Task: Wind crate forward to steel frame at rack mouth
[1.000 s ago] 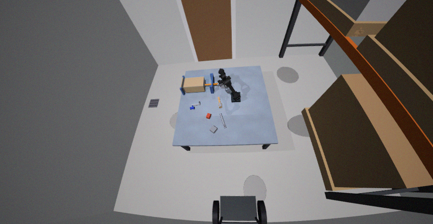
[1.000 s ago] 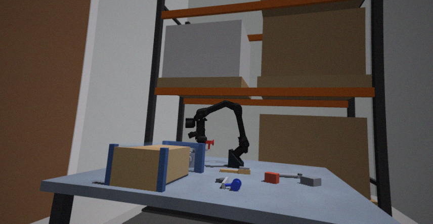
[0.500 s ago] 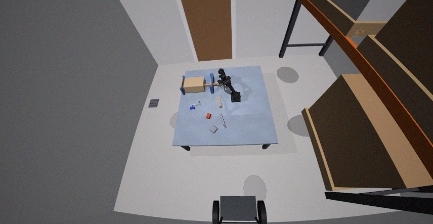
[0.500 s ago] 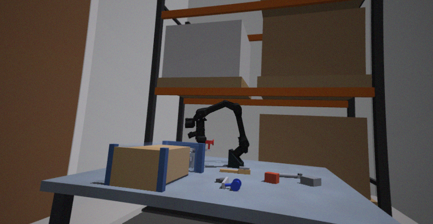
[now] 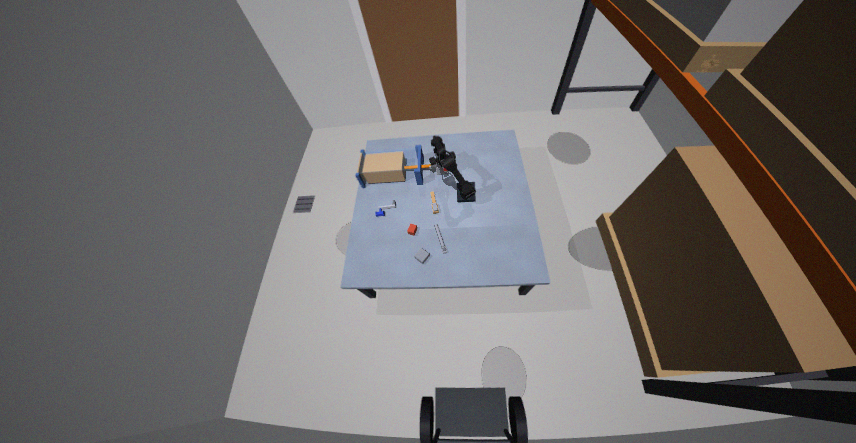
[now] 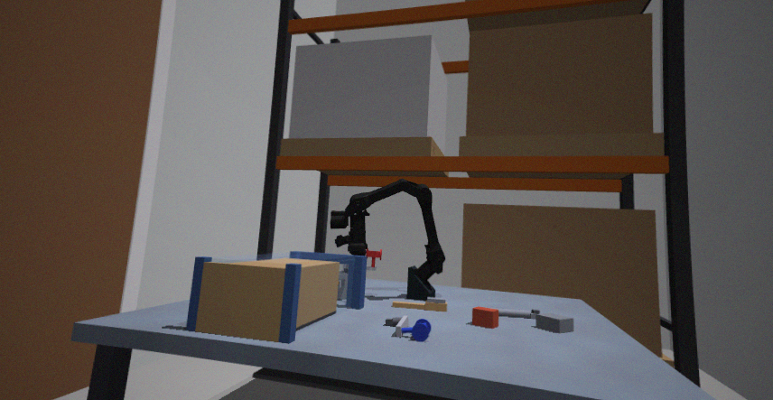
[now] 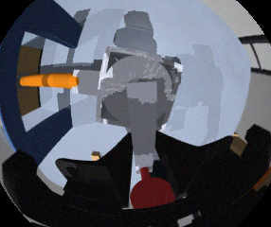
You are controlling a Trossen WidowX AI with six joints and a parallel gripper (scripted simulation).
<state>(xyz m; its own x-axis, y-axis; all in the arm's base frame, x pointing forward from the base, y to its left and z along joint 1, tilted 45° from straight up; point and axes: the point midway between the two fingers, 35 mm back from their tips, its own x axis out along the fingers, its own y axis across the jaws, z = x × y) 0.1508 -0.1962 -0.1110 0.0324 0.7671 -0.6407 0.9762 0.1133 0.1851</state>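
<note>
Right now the red knob is 50 mm to the left of my gripper tip, 50 mm above it and 10 mm behind it. Round my gripper tip: blue frame (170 mm ahead, 60 mm to the right, 10 mm above); then winch handle (20 mm above, 10 mm to the left); then grey winch (70 mm below, 50 mm to the right).
</note>
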